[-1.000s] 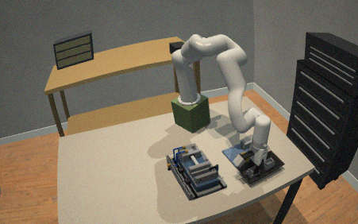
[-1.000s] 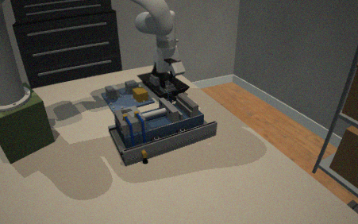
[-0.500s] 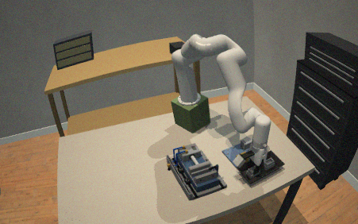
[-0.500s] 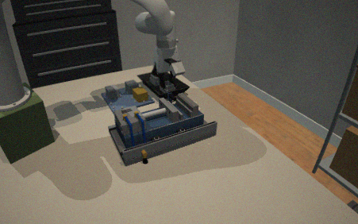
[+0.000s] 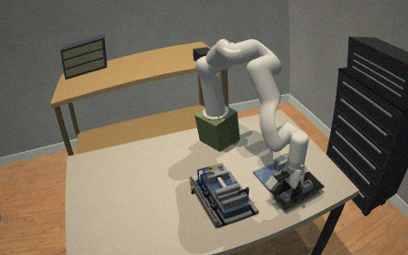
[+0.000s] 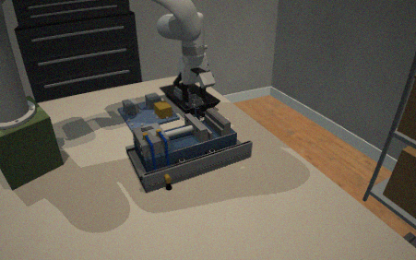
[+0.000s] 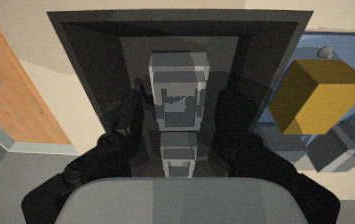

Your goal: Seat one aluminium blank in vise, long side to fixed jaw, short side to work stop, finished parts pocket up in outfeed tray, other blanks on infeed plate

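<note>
My gripper is now 120 mm past the brass blank, 30 mm above it and 10 mm to the left of it.
</note>
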